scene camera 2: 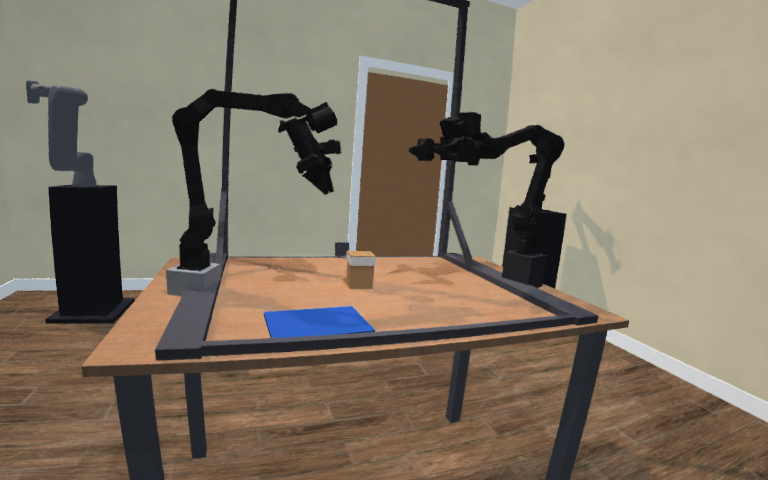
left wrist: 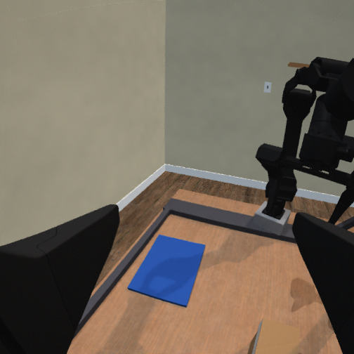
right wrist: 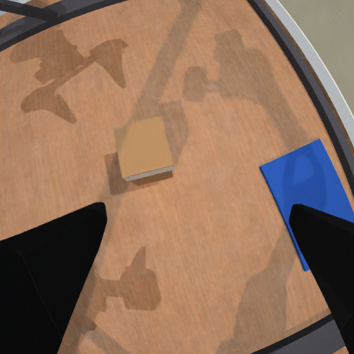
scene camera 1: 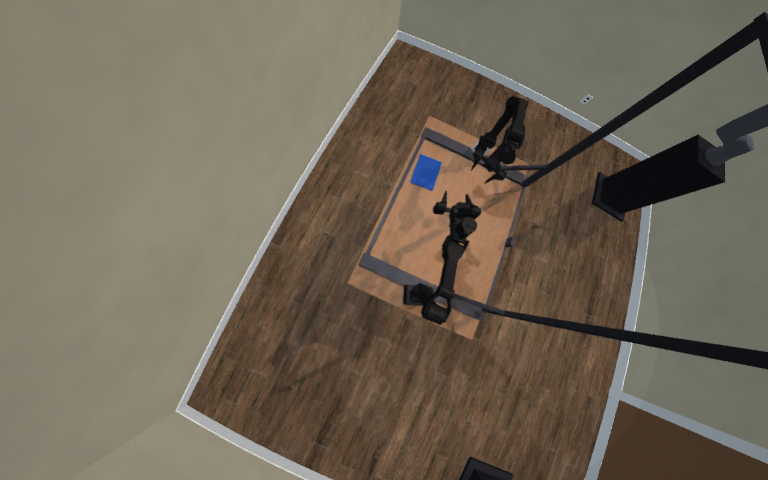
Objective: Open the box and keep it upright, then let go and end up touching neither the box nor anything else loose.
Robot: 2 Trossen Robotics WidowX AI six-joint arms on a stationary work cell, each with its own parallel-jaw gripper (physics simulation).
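Where they show: left gripper, fingertip midpoint: [scene camera 2: 421, 150] [scene camera 1: 456, 192]; right gripper, fingertip midpoint: [scene camera 2: 329, 193] [scene camera 1: 477, 176]; left arm's base, link origin: [scene camera 2: 526, 253] [scene camera 1: 416, 295]; right arm's base, link origin: [scene camera 2: 194, 266].
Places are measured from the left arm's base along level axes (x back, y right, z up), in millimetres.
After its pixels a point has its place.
The box [scene camera 2: 360, 275] @[x -509, y 217, z -68 mm] [left wrist: 278, 340] [right wrist: 144, 148] is small and brown with a white band below its flat top. It stands upright on the table [scene camera 2: 243, 305] @[x -841, y 232, z -108 mm] [right wrist: 210, 190], and its top looks closed. It does not show in scene camera 1. My left gripper [scene camera 1: 456, 195] @[x -437, y 89, z 287 mm] [scene camera 2: 412, 150] @[x -437, y 89, z 287 mm] [left wrist: 208, 218] is open and empty, high above the table and level, up and to the right of the box in scene camera 2. My right gripper [scene camera 1: 480, 174] @[x -598, y 256, z 158 mm] [scene camera 2: 329, 192] @[x -598, y 256, z 158 mm] [right wrist: 200, 213] is open and empty, tilted down, up and to the left of the box there. Neither touches the box.
A flat blue mat [scene camera 1: 425, 172] @[x -735, y 48, z -100 mm] [scene camera 2: 317, 321] @[x -741, y 52, z -100 mm] [left wrist: 170, 270] [right wrist: 335, 185] lies apart from the box, nearer the front edge in scene camera 2. Dark bars [scene camera 2: 396, 337] @[x -654, y -105, z -95 mm] frame the work area. Dark upright posts [scene camera 2: 228, 113] @[x -741, y 696, z 387 mm] [scene camera 2: 457, 96] @[x 49, y 400, z 546 mm] rise at the table's far side there.
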